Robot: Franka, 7 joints.
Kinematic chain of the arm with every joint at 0, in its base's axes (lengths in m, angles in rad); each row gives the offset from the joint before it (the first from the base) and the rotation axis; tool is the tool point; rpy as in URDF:
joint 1: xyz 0 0 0.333 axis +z
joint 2: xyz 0 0 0 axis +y
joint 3: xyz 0 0 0.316 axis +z
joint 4: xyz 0.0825 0 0 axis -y
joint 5: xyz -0.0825 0 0.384 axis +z
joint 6: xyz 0 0 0 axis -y
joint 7: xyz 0.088 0 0 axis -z
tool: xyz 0 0 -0.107 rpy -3.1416 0 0
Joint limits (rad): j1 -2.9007..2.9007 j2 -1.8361..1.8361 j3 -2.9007..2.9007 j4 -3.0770..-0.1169 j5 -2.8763..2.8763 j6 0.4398..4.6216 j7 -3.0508..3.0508
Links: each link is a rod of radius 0.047 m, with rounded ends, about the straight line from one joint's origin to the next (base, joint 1, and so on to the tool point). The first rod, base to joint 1, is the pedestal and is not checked.
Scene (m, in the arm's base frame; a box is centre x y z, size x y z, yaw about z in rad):
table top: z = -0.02
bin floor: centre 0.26 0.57 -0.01 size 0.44 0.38 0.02 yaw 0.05
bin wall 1: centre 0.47 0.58 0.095 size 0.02 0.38 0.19 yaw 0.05
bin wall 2: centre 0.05 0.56 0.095 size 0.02 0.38 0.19 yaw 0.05
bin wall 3: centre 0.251 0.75 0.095 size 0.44 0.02 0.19 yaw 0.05
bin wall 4: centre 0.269 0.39 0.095 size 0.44 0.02 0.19 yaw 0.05
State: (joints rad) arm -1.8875 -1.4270 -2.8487 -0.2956 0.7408 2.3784 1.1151
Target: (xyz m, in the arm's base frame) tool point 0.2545 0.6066 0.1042
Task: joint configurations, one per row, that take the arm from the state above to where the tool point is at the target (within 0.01 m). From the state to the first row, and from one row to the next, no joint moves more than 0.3 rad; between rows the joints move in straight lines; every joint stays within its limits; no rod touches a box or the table.
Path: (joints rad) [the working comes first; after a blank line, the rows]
Joints at the target: -2.2489 -1.0436 -2.9007 -1.3140 0.5482 1.6080 1.1151
Straight joint move there: touches bin wall 3.

1: -1.9882 -1.2381 -2.8506 -0.5673 0.6890 2.1378 1.1151
2: -2.0888 -1.0492 -2.8524 -0.8390 0.6373 1.8972 1.1151
3: -2.1895 -0.8603 -2.8543 -1.1107 0.5855 1.6566 1.1151
4: -2.2902 -0.6714 -2.8561 -1.3824 0.5338 1.4160 1.1151
5: -2.2695 -0.8575 -2.8784 -1.3482 0.5410 1.5120 1.1151
6: -2.2489 -1.0436 -2.9007 -1.3140 0.5482 1.6080 1.1151

